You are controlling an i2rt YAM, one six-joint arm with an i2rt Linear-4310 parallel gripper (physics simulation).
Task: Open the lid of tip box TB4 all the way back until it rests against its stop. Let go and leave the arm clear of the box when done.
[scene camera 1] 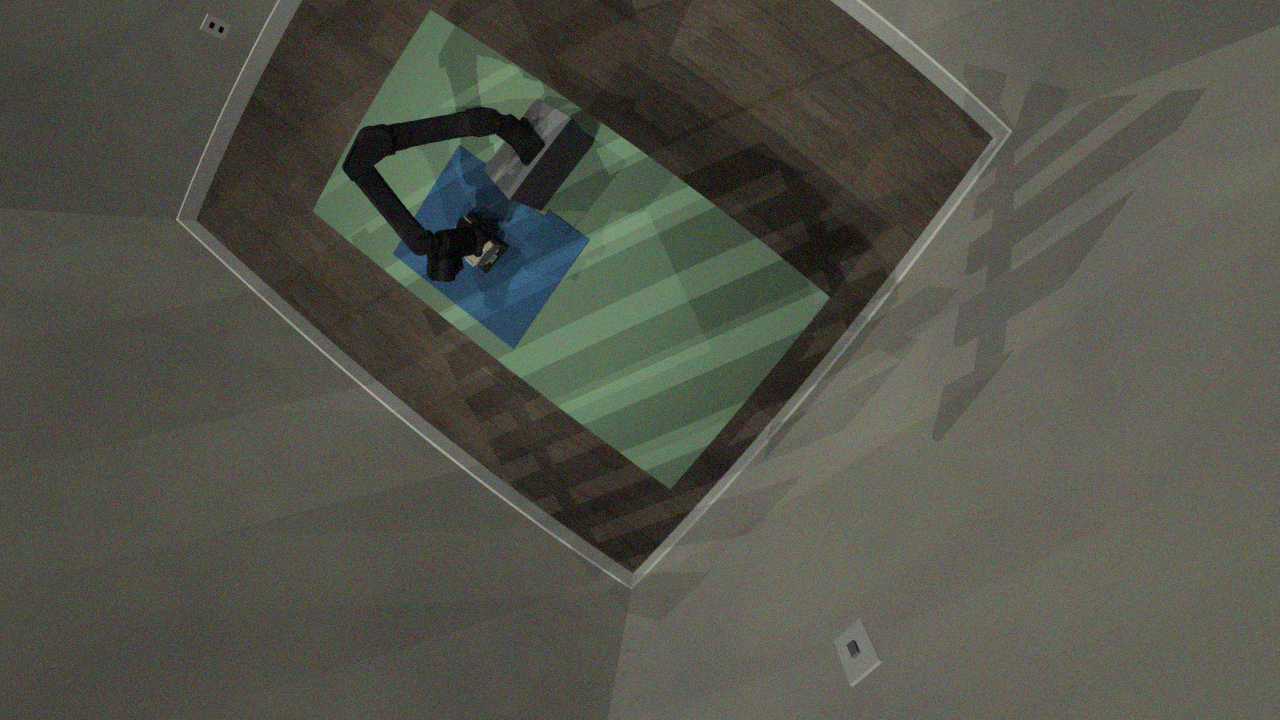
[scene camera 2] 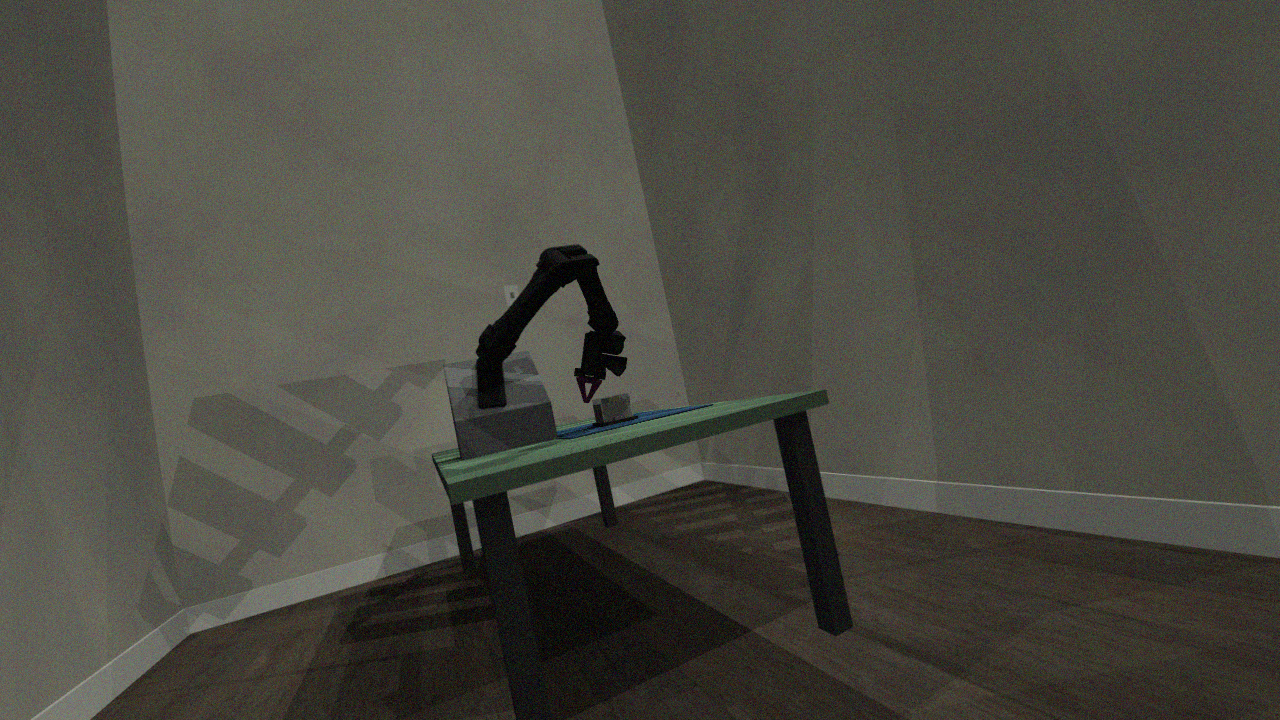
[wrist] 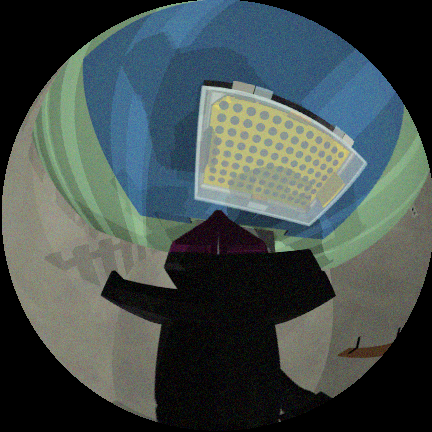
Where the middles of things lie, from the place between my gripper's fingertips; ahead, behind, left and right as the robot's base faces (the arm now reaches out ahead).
The tip box lid (wrist: 252, 153) lies 70 mm ahead of my hand and 40 mm to the right of it.
